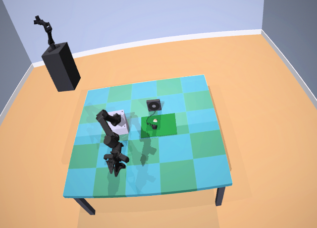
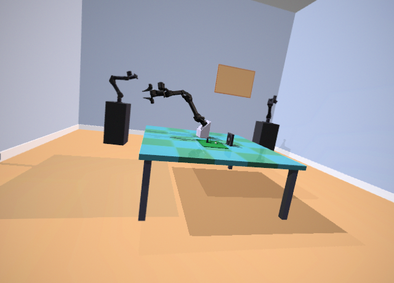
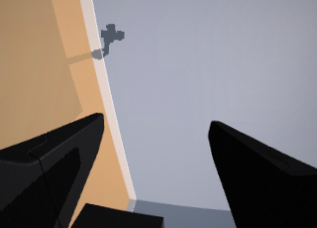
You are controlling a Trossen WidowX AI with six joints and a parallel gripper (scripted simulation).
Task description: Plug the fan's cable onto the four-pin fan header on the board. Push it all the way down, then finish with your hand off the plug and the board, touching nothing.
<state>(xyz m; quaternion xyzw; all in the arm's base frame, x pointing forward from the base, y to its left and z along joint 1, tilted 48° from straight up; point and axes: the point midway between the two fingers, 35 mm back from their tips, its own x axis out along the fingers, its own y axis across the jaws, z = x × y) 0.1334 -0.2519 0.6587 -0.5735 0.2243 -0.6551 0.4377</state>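
The black fan plug is 120 mm ahead of my gripper tip, 680 mm to the left of it and 350 mm below it. From my gripper tip the other things lie so: white four-pin header (120 mm ahead, 770 mm to the left, 380 mm below); green board (150 mm ahead, 720 mm to the left, 390 mm below); black fan (100 mm ahead, 910 mm to the left, 320 mm below).
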